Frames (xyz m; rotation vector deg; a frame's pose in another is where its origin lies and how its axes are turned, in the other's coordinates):
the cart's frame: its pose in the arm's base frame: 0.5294 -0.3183 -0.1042 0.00 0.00 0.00
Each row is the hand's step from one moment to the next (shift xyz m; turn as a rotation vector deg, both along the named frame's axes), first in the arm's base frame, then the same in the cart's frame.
Working: the arm's base frame: its pose in the cart's frame: -0.5294 0.3183 0.1042 0.00 0.00 0.00

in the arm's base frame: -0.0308 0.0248 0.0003 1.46 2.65 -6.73
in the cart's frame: -0.0308 0.0248 0.0003 1.46 2.65 -6.73
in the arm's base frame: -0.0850 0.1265 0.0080 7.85 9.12 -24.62
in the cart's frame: -0.0850 0.1265 0.0080 7.85 9.12 -24.62
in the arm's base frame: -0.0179 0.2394 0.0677 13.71 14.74 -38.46
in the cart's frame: -0.0179 0.2394 0.0677 13.71 14.74 -38.46
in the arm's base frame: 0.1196 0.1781 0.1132 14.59 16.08 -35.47
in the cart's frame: 0.1196 0.1781 0.1132 14.59 16.08 -35.47
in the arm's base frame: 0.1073 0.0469 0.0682 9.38 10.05 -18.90
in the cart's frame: 0.1073 0.0469 0.0682 9.38 10.05 -18.90
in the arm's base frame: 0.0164 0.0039 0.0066 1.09 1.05 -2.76
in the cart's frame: 0.0164 0.0039 0.0066 1.09 1.05 -2.76
